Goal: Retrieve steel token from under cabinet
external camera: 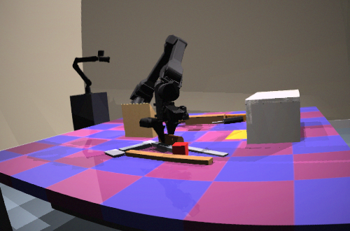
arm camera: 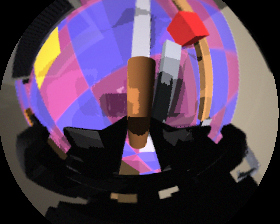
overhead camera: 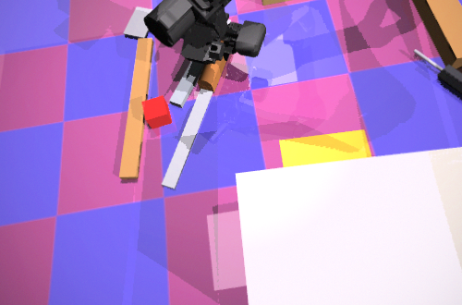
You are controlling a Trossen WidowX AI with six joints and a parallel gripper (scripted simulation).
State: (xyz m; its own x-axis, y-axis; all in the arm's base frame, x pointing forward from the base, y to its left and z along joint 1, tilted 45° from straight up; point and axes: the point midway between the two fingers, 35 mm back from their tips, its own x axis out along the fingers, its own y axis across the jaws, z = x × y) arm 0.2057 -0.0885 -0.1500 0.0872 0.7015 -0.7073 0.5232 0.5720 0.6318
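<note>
The grey paddle-ended bar lies 30 mm behind my gripper tip and 20 mm to the right of it. From my gripper tip the other things lie so: grey t-shaped tool (120 mm behind, 110 mm to the right); long wooden slat (60 mm ahead, 170 mm to the right); red cube (90 mm ahead, 140 mm to the right, 10 mm above).
</note>
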